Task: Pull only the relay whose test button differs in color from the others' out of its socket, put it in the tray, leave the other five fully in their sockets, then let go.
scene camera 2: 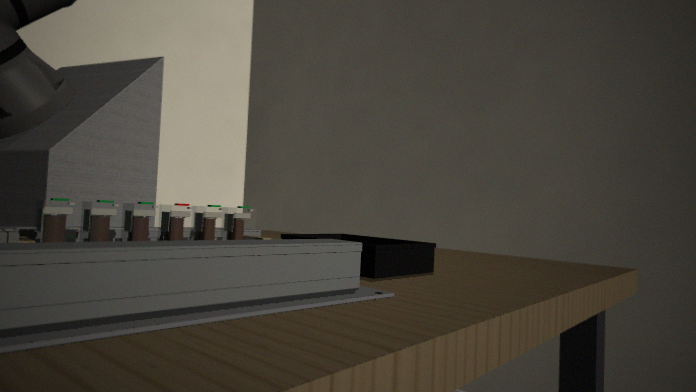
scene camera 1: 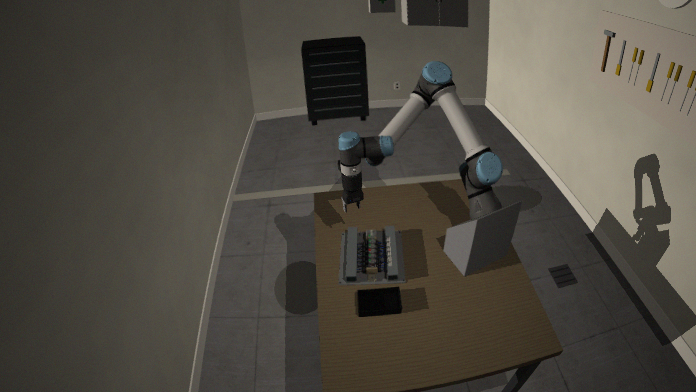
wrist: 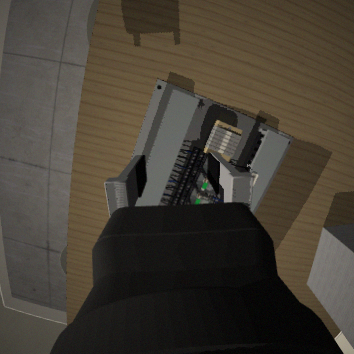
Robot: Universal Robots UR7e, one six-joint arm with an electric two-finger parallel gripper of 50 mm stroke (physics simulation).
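Seen in the pictures: gripper, between the fingertips: (scene camera 1: 351,208) (wrist: 176,166); arm's base, origin of its link: (scene camera 2: 27,112) (scene camera 1: 486,213).
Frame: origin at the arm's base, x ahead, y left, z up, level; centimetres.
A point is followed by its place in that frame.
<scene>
The relay with a red test button (scene camera 2: 176,224) {x 50.1, y -7.6, z -14.7 cm} stands in the row of relays, fourth from the left in scene camera 2, with its top about level with its neighbours. The other five relays have green buttons; two green-button relays (wrist: 205,185) {x 48.3, y -12.6, z -13.0 cm} (wrist: 198,201) {x 48.9, y -9.8, z -13.0 cm} show in the wrist view, where the arm hides the rest of the row. The sockets' lower parts are hidden behind the duct in scene camera 2. The black tray (scene camera 1: 380,313) {x 52.4, y 22.8, z -18.6 cm} (scene camera 2: 404,261) {x 59.4, y 15.6, z -18.4 cm} stands beyond the panel's near end. My gripper (scene camera 1: 351,208) {x 54.0, y -18.6, z 0.3 cm} (wrist: 176,166) {x 54.0, y -18.6, z 0.3 cm} is open and empty, pointing down, high above the table behind the panel's far end.
Grey wire ducts (scene camera 1: 352,255) {x 56.8, y -8.1, z -15.7 cm} (scene camera 1: 391,256) {x 41.4, y -3.2, z -15.6 cm} (scene camera 2: 180,282) {x 58.1, y -12.7, z -18.0 cm} flank the relay row on the panel. Beige-ended terminal blocks (wrist: 224,140) {x 46.1, y -19.7, z -15.3 cm} sit at one end of the row. The arm's grey pedestal (scene camera 1: 492,240) {x 2.0, y 11.7, z -4.4 cm} (scene camera 2: 110,140) {x 15.5, y 4.9, z -4.3 cm} (wrist: 336,270) {x 15.9, y 2.7, z -12.4 cm} stands on the table (scene camera 1: 440,330) {x 32.6, y 36.8, z -20.0 cm} to the right.
</scene>
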